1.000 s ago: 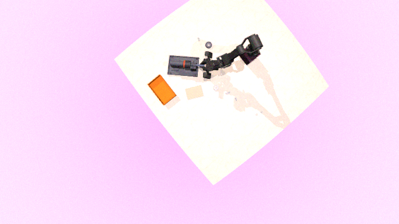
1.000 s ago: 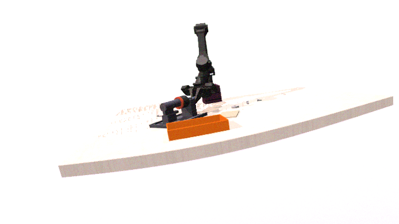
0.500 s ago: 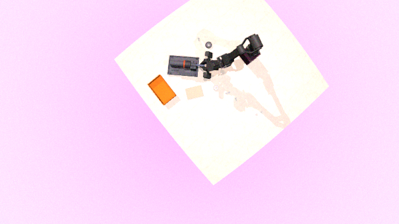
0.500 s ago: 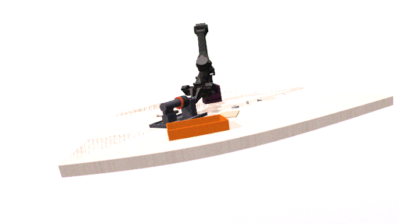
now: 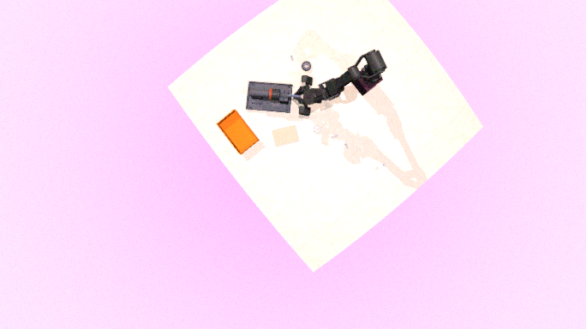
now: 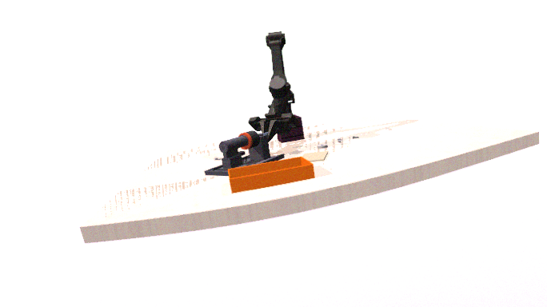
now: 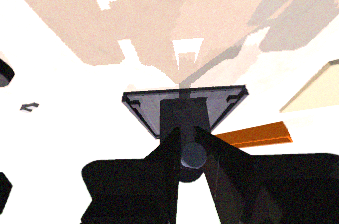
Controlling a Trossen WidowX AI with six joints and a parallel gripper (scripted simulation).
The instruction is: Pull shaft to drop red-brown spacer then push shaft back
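The red-brown spacer is 9 cm ahead of my gripper tip, 6 cm to the right of it and 2 cm above it. The rest, counted from my gripper tip: support block: 11 cm ahead, 8 cm to the right, 1 cm below; tan pad: 13 cm ahead, 14 cm to the left, 5 cm below; orange tray: 33 cm ahead, 5 cm below.
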